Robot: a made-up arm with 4 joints. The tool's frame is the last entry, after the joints.
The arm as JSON. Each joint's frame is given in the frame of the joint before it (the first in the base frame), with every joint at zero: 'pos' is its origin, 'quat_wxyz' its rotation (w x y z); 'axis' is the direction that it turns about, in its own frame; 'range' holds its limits. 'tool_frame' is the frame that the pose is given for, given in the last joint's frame.
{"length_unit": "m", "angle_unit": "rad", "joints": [
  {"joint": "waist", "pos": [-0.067, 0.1, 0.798], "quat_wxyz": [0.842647, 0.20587, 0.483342, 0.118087], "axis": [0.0, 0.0, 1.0], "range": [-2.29, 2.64]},
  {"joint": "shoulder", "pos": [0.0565, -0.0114, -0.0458], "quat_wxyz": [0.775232, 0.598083, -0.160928, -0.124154], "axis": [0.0, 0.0, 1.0], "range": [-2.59, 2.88]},
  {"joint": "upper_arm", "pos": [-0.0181, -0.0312, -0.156], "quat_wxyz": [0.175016, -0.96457, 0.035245, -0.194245], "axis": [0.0, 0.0, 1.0], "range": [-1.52, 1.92]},
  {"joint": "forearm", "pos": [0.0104, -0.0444, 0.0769], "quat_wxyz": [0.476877, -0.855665, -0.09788, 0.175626], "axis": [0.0, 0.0, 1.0], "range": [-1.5, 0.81]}
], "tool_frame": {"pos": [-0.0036, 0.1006, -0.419], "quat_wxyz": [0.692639, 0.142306, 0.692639, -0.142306]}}
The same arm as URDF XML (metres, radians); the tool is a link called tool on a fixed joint. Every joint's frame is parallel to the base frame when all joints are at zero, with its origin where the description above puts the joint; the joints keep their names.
<robot name="arm">
  <joint name="waist" type="revolute">
    <parent link="base"/>
    <child link="link1"/>
    <origin xyz="-0.0670 0.1000 0.7980" rpy="0.0000 0.0000 0.0000"/>
    <axis xyz="0.863194 -0.232798 0.447997"/>
    <limit lower="-2.2900" upper="2.6400"/>
  </joint>
  <joint name="shoulder" type="revolute">
    <parent link="link1"/>
    <child link="link2"/>
    <origin xyz="-0.0110 0.0230 -0.0691" rpy="0.0000 0.0000 0.0000"/>
    <axis xyz="0 -1 0"/>
    <limit lower="-2.5900" upper="2.8800"/>
  </joint>
  <joint name="upper_arm" type="revolute">
    <parent link="link2"/>
    <child link="link3"/>
    <origin xyz="-0.0360 0.1560 -0.0021" rpy="0.0000 0.0000 0.0000"/>
    <axis xyz="0.483487 0.863276 -0.144896"/>
    <limit lower="-1.5200" upper="1.9200"/>
  </joint>
  <joint name="forearm" type="revolute">
    <parent link="link3"/>
    <child link="link4"/>
    <origin xyz="0.0760 0.0470 0.0030" rpy="0.0000 0.0000 0.0000"/>
    <axis xyz="-1 0 0"/>
    <limit lower="-1.5000" upper="0.8100"/>
  </joint>
  <joint name="tool_fixed" type="fixed">
    <parent link="link4"/>
    <child link="tool"/>
    <origin xyz="0.4190 -0.0910 0.0430" rpy="-3.1416 0.0000 0.0000"/>
  </joint>
  <link name="base"/>
  <link name="link1"/>
  <link name="link2"/>
  <link name="link3"/>
  <link name="link4"/>
  <link name="tool"/>
</robot>

